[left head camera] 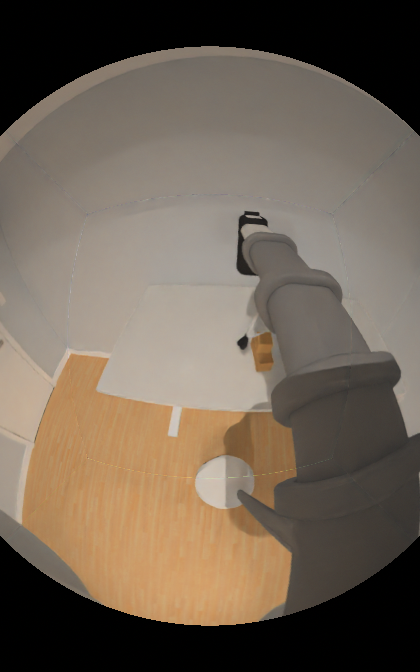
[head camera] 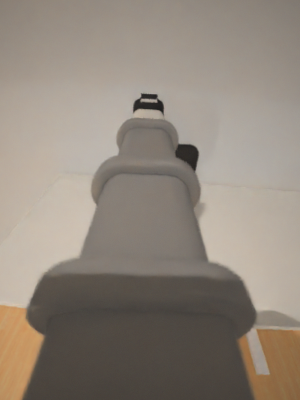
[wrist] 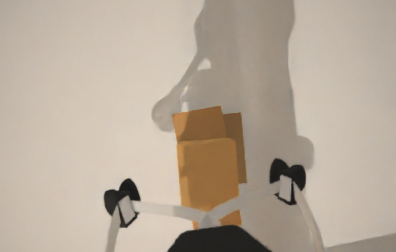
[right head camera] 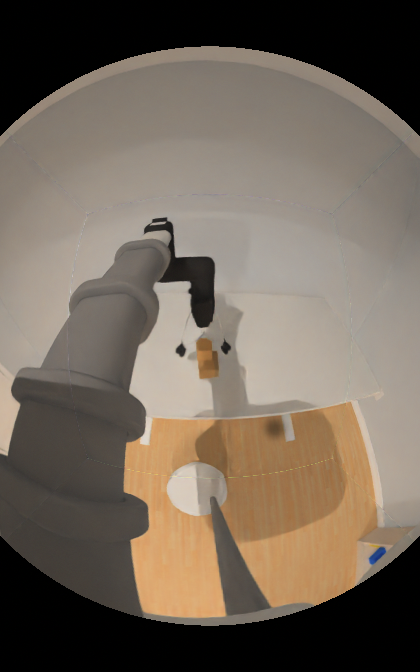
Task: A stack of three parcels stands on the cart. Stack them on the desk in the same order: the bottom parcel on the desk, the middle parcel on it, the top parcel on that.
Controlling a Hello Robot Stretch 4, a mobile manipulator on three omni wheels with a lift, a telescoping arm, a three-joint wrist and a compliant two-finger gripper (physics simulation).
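Places are measured from the robot's base along level axes (x ahead, y left, z up), in metres.
Pixels of known places: gripper, fingertip midpoint: [wrist: 204, 184].
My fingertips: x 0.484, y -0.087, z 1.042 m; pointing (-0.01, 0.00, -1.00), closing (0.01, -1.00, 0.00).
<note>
Ahead of a thing's pixels: the offset from my fingertips to its top centre. Level surfaces: height alone.
Three orange-brown parcels lie on one another on the white desk @(0.120 m down) [head camera: 250, 260] [left head camera: 175, 345] [right head camera: 300, 350] [wrist: 65, 100]. In the wrist view the uppermost parcel @(0.015 m ahead, 0.004 m right, 0.032 m up) [wrist: 210, 167] covers much of the second parcel @(0.010 m ahead, 0.005 m right, 0.018 m down) [wrist: 197, 122], which is turned slightly; the lowest parcel @(0.023 m ahead, 0.025 m right, 0.070 m down) [wrist: 237, 150] shows at the right. The stack [left head camera: 262, 352] [right head camera: 208, 369] also shows in both side head views, partly behind the arm in the left one. My gripper [right head camera: 203, 348] [wrist: 204, 184] is open, pointing down, with one fingertip on each side of the parcels and apart from them. In the head camera the arm hides the stack.
The extended arm [head camera: 145, 220] [left head camera: 320, 320] [right head camera: 95, 330] reaches over the desk. A wall stands behind the desk. A white round object [left head camera: 215, 482] [right head camera: 187, 490] is on the wooden floor in front. At the lower right is a pale box-like piece with a blue item [right head camera: 377, 555].
</note>
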